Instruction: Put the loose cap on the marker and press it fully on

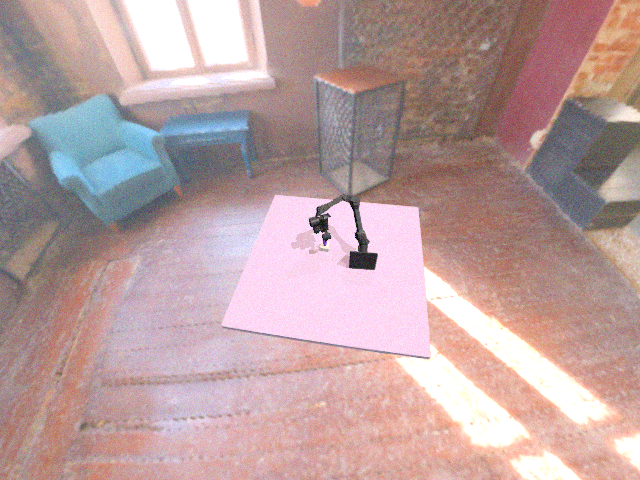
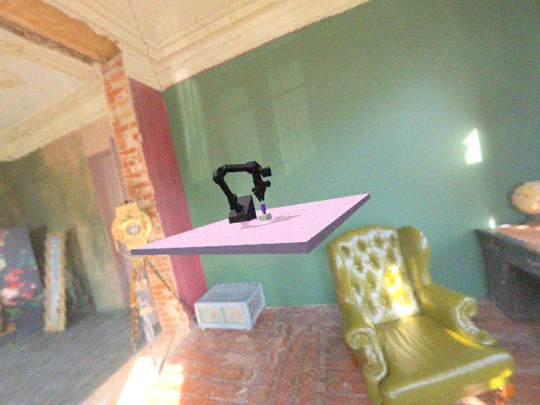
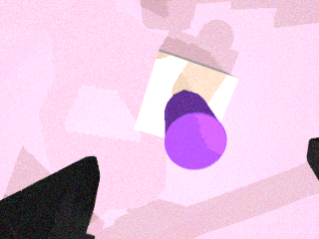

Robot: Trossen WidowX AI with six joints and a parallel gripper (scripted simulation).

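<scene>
Right now my gripper tip is 40 mm above the purple cap. Also, from my gripper tip: pale holder block 110 mm below.
</scene>
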